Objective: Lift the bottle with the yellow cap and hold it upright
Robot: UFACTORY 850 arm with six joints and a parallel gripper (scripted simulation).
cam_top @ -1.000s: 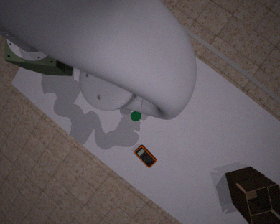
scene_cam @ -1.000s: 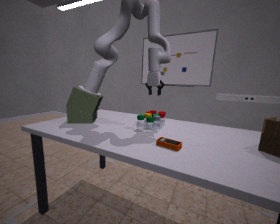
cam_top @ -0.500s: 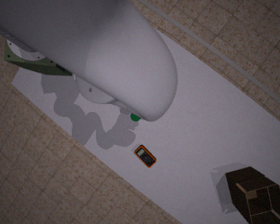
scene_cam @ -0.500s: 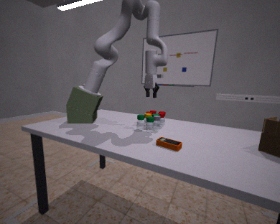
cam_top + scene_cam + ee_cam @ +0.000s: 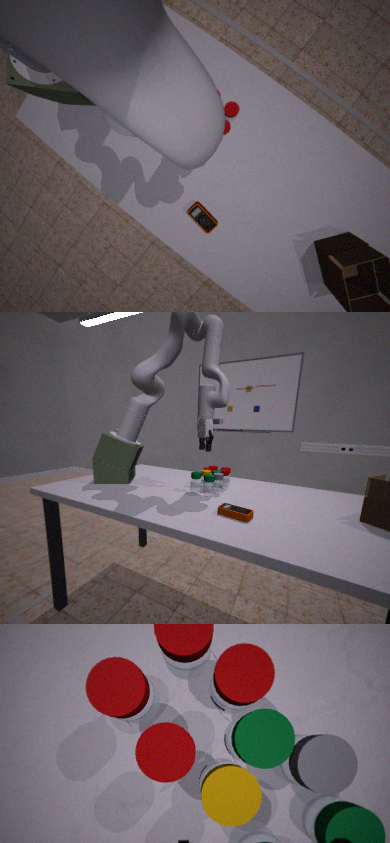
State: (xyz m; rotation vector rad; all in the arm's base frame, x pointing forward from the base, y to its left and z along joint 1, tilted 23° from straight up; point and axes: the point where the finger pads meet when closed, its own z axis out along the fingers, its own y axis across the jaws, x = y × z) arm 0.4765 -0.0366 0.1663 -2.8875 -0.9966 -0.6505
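Now: the yellow-capped bottle 1 cm ahead of my hand, 1 cm to the left of it and 19 cm below it. The rest, counted from my hand: grey-capped bottle 9 cm ahead, 4 cm to the right, 19 cm below; cardboard box 79 cm ahead, 19 cm to the right, 16 cm below; orange multimeter 20 cm ahead, 30 cm to the right, 22 cm below.
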